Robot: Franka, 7 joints.
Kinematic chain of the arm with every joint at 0, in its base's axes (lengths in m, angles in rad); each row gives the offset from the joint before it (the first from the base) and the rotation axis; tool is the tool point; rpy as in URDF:
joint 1: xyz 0 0 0.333 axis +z
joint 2: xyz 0 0 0 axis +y
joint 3: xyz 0 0 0.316 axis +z
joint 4: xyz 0.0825 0 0 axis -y
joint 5: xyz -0.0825 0 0.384 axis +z
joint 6: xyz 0 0 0 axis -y
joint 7: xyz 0.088 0 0 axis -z
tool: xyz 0 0 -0.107 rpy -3.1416 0 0
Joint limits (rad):
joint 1: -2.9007..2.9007
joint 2: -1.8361..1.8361
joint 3: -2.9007..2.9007
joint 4: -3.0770..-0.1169
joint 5: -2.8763..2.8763
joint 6: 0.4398..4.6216
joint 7: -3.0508..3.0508
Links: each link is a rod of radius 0.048 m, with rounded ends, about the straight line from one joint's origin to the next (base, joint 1, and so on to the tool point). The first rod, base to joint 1, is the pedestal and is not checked.
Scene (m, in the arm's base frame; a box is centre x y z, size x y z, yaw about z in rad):
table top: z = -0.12
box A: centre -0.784 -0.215 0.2 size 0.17 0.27 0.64 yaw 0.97
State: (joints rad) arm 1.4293 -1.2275 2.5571 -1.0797 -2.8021 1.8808 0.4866
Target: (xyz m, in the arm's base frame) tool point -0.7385 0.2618 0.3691
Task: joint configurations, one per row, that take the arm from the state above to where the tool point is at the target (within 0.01 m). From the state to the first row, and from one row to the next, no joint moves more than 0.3 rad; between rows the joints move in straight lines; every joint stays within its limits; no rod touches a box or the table.
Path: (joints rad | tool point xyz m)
1: 1.4504 -0.9739 2.3151 -0.8871 -2.8169 2.0286 0.3954 | -0.3893 -0.7156 0.5429
2: 1.4715 -0.7203 2.0730 -0.6946 -2.8318 2.1763 0.3042 | -0.3492 -0.5980 0.8305
3: 1.4927 -0.4667 1.8310 -0.5020 -2.8466 2.3241 0.2131 | -0.2713 -0.4015 1.0399
4: 1.5138 -0.2131 1.5889 -0.3095 -2.8615 2.4718 0.1219 | -0.1754 -0.1711 1.1513
5: 1.5349 0.0405 1.3469 -0.1169 -2.8763 2.6196 0.0307 | -0.0808 0.0496 1.1719
6: 1.2969 -0.1910 1.4891 -0.3660 -2.8490 2.4869 0.1219 | -0.2276 -0.0851 1.1525
7: 1.0588 -0.4224 1.6314 -0.6150 -2.8218 2.3541 0.2131 | -0.4326 -0.1467 1.0545
8: 0.8208 -0.6539 1.7736 -0.8641 -2.7945 2.2213 0.3042 | -0.6356 -0.0985 0.8760
9: 0.5827 -0.8853 1.9159 -1.1131 -2.7673 2.0886 0.3954 | -0.7586 0.0555 0.6355
10: 0.3447 -1.1168 2.0581 -1.3622 -2.7400 1.9558 0.4866 | -0.7385 0.2618 0.3691

